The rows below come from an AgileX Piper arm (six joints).
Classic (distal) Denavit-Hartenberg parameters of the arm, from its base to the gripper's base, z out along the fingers. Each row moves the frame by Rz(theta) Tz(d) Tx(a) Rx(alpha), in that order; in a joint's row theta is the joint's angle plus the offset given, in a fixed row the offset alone. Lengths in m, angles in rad.
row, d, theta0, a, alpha
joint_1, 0.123, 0, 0, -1.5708
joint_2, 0, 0.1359, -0.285, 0
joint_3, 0, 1.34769, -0.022, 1.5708
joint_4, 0.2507, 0, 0, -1.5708
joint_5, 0, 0, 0, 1.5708
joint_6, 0.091, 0, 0, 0
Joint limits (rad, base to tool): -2.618..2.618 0..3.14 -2.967..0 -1.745..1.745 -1.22..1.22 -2.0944..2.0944
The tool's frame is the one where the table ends.
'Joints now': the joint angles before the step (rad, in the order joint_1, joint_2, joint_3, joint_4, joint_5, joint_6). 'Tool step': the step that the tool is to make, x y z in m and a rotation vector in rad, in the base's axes. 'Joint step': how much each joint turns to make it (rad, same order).
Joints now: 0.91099, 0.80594, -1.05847, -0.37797, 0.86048, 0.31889
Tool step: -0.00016, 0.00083, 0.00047, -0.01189, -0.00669, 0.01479
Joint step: 0.00004, 0.00214, -0.00304, 0.00952, -0.00084, -0.02521
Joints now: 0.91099, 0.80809, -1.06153, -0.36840, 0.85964, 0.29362
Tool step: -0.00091, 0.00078, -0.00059, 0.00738, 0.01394, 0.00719
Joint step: 0.00003, -0.00002, 0.00002, 0.01911, 0.00199, -0.00318
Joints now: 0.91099, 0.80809, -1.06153, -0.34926, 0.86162, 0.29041
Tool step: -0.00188, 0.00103, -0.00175, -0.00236, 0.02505, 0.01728
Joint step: 0.00008, -0.00001, 0.00002, 0.03586, 0.01299, -0.01983
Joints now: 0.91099, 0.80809, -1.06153, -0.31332, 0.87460, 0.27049
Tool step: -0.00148, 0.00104, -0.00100, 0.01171, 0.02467, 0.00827
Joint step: 0.00009, 0.00000, -0.00001, 0.02836, 0.00597, -0.00076
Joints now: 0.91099, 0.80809, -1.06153, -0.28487, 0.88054, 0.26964
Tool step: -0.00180, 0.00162, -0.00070, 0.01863, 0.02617, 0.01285
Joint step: -0.00007, -0.00001, 0.00002, 0.03601, 0.00089, -0.00226
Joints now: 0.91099, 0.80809, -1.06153, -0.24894, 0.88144, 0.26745
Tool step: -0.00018, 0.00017, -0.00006, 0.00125, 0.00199, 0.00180
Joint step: 0.00004, 0.00001, 0.00001, 0.00354, 0.00000, -0.00117
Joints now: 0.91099, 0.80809, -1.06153, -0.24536, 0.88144, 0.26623
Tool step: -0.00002, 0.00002, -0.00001, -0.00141, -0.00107, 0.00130
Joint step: 0.00007, 0.00000, 0.00002, 0.00027, 0.00001, -0.00232
